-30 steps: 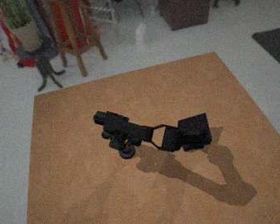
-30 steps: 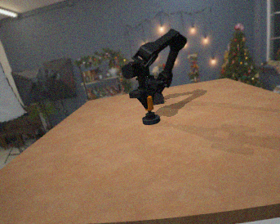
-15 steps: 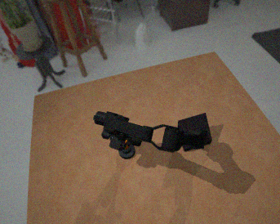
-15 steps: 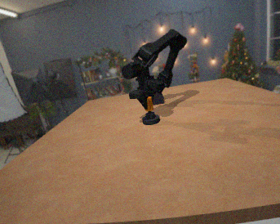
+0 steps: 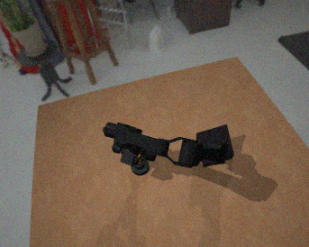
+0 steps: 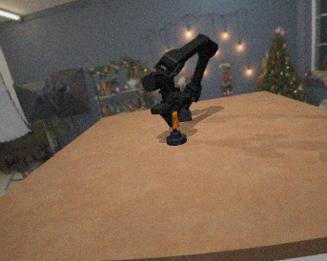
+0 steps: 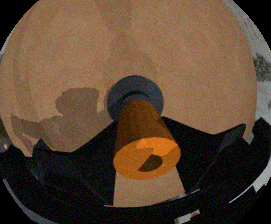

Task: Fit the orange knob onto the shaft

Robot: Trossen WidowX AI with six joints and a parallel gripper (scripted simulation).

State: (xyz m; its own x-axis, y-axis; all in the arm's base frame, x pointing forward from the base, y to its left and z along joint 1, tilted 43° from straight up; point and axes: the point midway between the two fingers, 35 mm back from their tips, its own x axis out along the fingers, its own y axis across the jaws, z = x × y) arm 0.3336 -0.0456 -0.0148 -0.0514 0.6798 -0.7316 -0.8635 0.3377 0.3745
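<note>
Now: gripper tip 20 mm below the orange knob. The rest, counted from my gripper tip: round pedestal: 40 mm below.
</note>
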